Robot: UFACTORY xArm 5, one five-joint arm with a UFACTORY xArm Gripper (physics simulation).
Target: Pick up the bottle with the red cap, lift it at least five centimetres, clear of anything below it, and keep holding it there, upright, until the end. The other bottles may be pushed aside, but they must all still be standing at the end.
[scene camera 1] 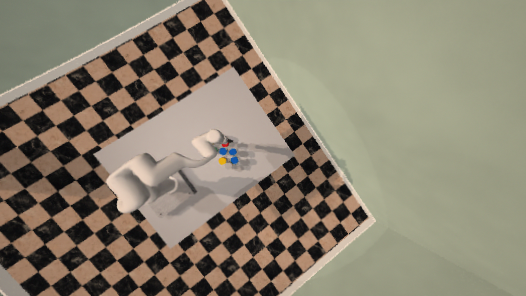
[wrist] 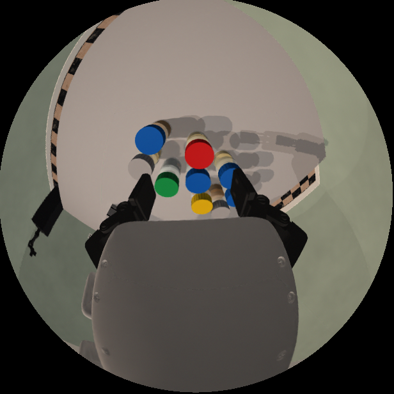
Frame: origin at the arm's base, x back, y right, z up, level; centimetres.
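Seen in the pictures: arm's base, origin of the base link: (scene camera 1: 169, 184).
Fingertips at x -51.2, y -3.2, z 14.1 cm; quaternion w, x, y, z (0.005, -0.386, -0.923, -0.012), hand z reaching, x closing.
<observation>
Offsets run from my fingertips to a thing's top centre.
The bottle with the red cap @(dx +0.2, dy +2.2, dz -10.3 cm) (scene camera 1: 225, 144) (wrist: 199, 154) stands upright among the other bottles. In scene camera 1 it shows beside the arm's end, partly hidden. My gripper (wrist: 191, 181) is wide open and holds nothing. In the wrist view the red cap lies a little beyond the fingertips, between their two lines, slightly right of the middle. A blue-capped bottle @(dx +5.0, dy +6.2, dz -10.3 cm) (scene camera 1: 223, 151) (wrist: 198, 180) stands right beside it on the near side. Another blue-capped bottle @(dx -0.8, dy +10.9, dz -10.3 cm) (scene camera 1: 233, 152) (wrist: 228, 175) is partly covered by the right finger. The fingertips' height over the caps cannot be told.
A green-capped bottle (wrist: 166, 184) and a white-capped one (wrist: 141, 166) are near the left finger. A further blue-capped bottle (wrist: 150, 140) stands far left. A yellow-capped bottle @(dx +9.7, dy +11.9, dz -10.3 cm) (scene camera 1: 222, 161) (wrist: 201, 204), a grey-capped one (wrist: 220, 208) and a blue-capped one @(dx +2.1, dy +16.9, dz -10.3 cm) (scene camera 1: 234, 160) (wrist: 231, 197) are nearer the palm.
</observation>
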